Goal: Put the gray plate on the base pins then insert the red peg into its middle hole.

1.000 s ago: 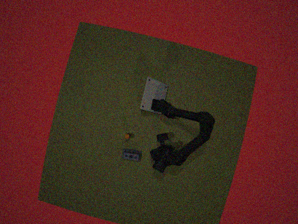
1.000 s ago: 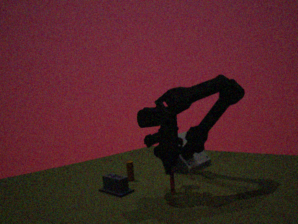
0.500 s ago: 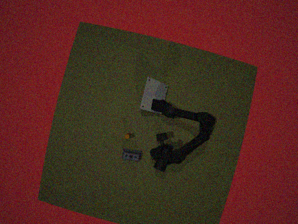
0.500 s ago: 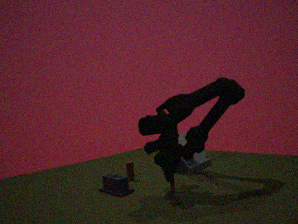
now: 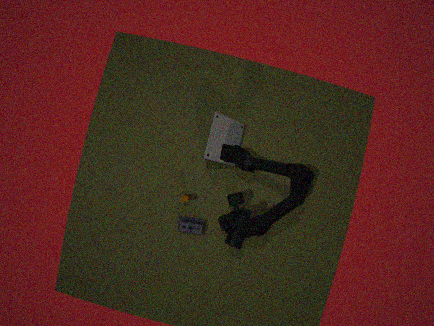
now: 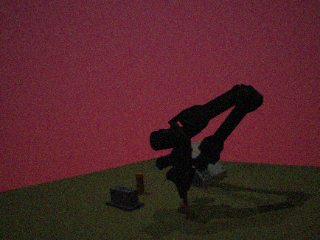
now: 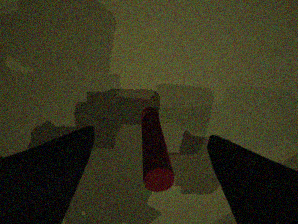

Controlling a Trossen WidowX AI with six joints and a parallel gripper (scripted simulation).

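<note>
Right now the red peg is right at my gripper tip. From my gripper tip the other things lie so: gray plate: 19 cm to the right, 10 cm ahead; orange cylinder: 23 cm to the right, 2 cm behind.
</note>
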